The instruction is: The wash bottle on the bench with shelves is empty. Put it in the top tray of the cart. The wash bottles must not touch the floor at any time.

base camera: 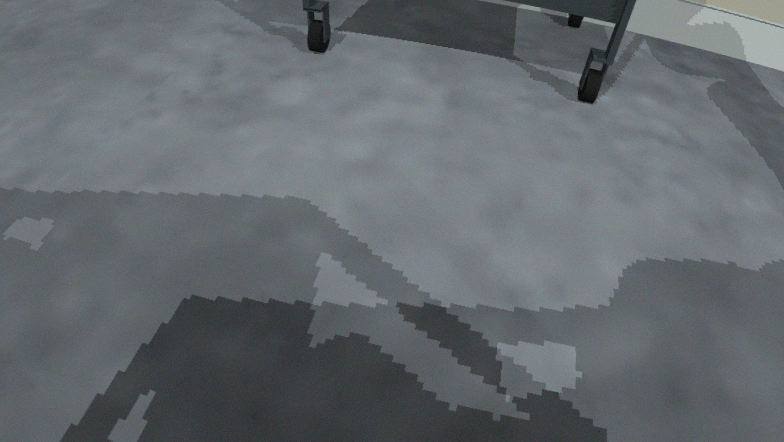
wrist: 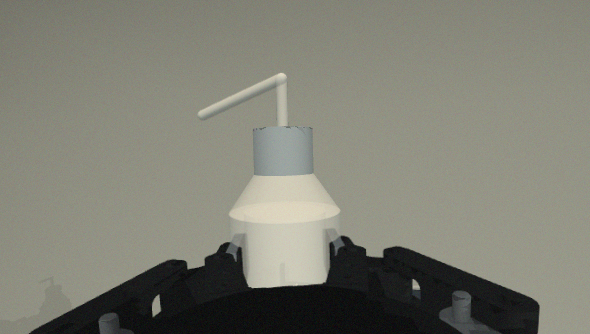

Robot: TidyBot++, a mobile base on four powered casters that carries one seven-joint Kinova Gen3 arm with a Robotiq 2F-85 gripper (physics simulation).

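Frame: origin at the arm's base, x back, y left, z down, level; millimetres.
Where they show: gripper, fingertip midpoint: (wrist: 285, 247).
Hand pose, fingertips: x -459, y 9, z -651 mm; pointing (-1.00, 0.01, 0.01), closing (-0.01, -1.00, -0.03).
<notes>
After its pixels a point has its place.
A white wash bottle (wrist: 284, 195) @[x -429, y 9, z -686 mm] with a grey-blue cap and a bent white spout stands upright in the middle of the wrist view. My gripper (wrist: 285, 247) @[x -459, y 9, z -651 mm] is shut on the bottle's body, with one black finger on each side. The bottle's lower end is hidden behind the gripper. In the base camera view the lower part of the dark grey cart (base camera: 549, 6) @[x -705, y -224, z 263 mm] shows at the top edge. Its top tray does not show in either view.
The cart's front casters, a left one (base camera: 318, 35) @[x -778, y 91, z 360 mm] and a right one (base camera: 590, 85) @[x -677, y -306, z 360 mm], rest on the grey floor (base camera: 411, 164) @[x -521, y -44, z 397 mm]. A pale strip at the wall's foot (base camera: 686, 32) @[x -973, y -635, z 371 mm] lies at the upper right. A plain wall (wrist: 450, 100) @[x -1038, y -428, z -832 mm] is behind the bottle, with shadows at its lower left.
</notes>
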